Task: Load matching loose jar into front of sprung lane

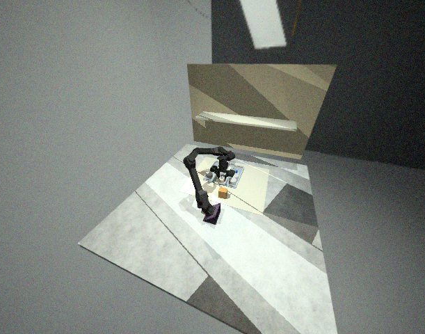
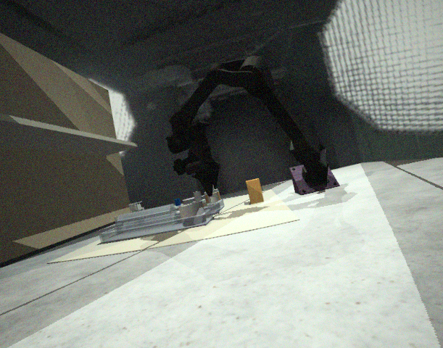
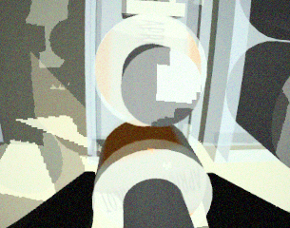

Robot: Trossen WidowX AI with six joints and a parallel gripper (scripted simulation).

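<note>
My gripper tip is now 7 cm short of the cream mat, 3 cm to the left of it and 5 cm above it. Round my gripper tip: beige shelf wall (63 cm ahead, 8 cm to the right, 34 cm above).
</note>
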